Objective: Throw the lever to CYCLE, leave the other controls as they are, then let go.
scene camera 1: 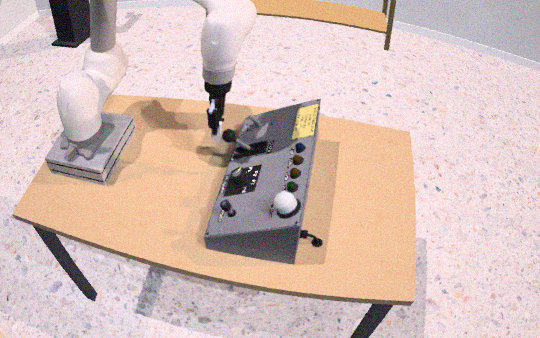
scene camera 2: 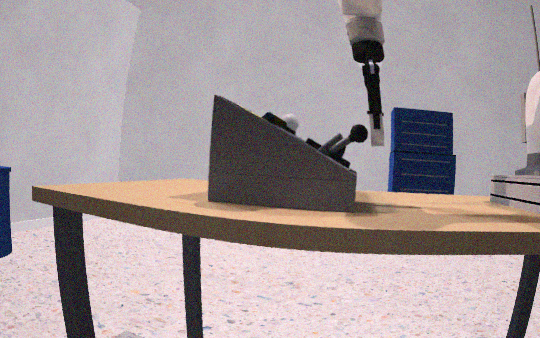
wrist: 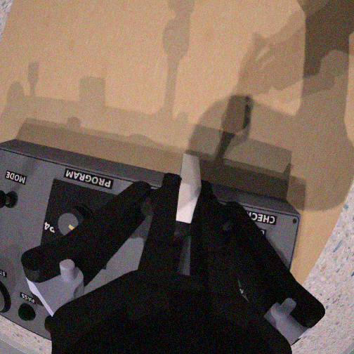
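Pixels of known places: gripper, fingertip midpoint: (scene camera 1: 215,139) (scene camera 2: 377,146); arm's base, link origin: (scene camera 1: 87,138).
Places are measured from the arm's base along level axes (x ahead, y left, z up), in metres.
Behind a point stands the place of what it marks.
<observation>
The lever, a grey rod with a black ball knob (scene camera 1: 229,135) {x 0.548, y 0.112, z 0.078 m} (scene camera 2: 358,133) {x 0.539, y 0.144, z 0.063 m}, leans out over the low edge of the grey sloped control panel (scene camera 1: 260,200) {x 0.710, y -0.057, z 0.050 m} (scene camera 2: 270,165) {x 0.648, y 0.336, z -0.012 m} (wrist: 30,165). My gripper (scene camera 1: 216,134) {x 0.498, y 0.118, z 0.041 m} (scene camera 2: 377,137) {x 0.498, y 0.118, z 0.041 m} (wrist: 187,169) is shut and empty. Its pale fingertips are beside the ball, on the side away from the panel, at about the ball's height, with a small gap in the scene camera 2 view. The lever is hidden behind the gripper in the wrist view. The lettering at the lever's slot is too blurred to read in the scene views.
The panel also carries the PROGRAM knob (scene camera 1: 237,173) {x 0.616, y 0.012, z 0.046 m} (wrist: 69,223), the MODE switch (scene camera 1: 226,206) {x 0.639, y -0.111, z 0.055 m} (wrist: 7,199), a white round button (scene camera 1: 286,203) {x 0.793, y -0.103, z 0.129 m} (scene camera 2: 290,121) {x 0.774, y -0.064, z 0.113 m}, several coloured lamps (scene camera 1: 295,172) {x 0.776, y 0.019, z 0.106 m} and another switch near the CHECK label (wrist: 262,218). The panel stands on the wooden table (scene camera 1: 370,200) {x 0.993, y 0.161, z -0.080 m} (scene camera 2: 150,187) {x 0.989, y 0.266, z -0.080 m}.
</observation>
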